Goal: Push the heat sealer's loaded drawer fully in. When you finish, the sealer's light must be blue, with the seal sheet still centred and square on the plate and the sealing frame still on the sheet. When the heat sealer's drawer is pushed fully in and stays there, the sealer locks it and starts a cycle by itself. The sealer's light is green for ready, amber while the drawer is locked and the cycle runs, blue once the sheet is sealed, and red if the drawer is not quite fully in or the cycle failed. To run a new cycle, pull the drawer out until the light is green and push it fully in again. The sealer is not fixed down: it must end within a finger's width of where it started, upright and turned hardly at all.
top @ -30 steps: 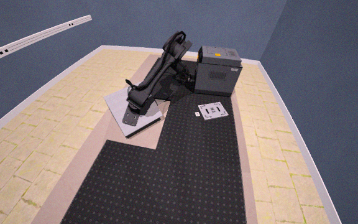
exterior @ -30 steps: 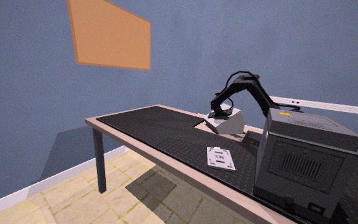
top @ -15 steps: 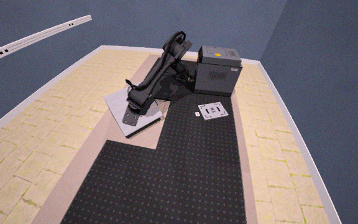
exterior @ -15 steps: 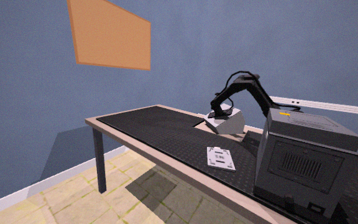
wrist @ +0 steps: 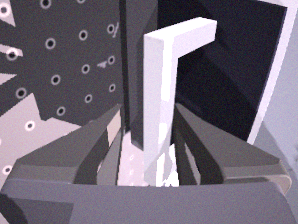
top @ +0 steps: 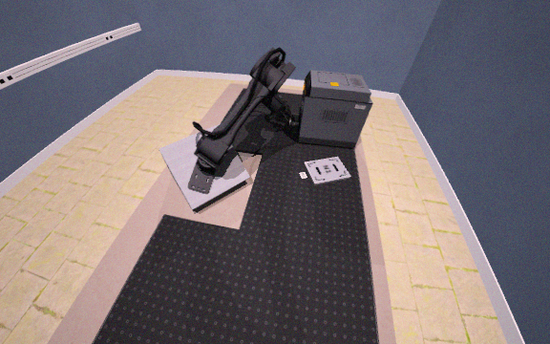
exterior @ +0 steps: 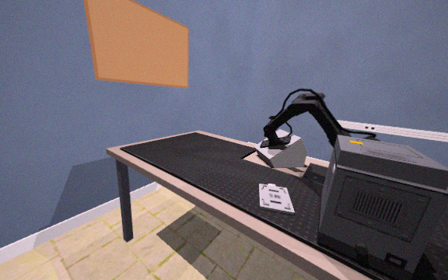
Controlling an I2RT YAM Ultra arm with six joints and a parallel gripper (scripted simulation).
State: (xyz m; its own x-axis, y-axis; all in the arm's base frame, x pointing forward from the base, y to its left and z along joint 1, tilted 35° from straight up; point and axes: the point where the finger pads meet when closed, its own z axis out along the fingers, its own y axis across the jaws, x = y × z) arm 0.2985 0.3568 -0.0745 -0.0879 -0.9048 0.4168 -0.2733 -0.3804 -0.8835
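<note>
Right now my hand is 110 mm short of the sealer drawer. Also, from my hand: white tag 290 mm to the right, 70 mm below, 50 mm ahead.
</note>
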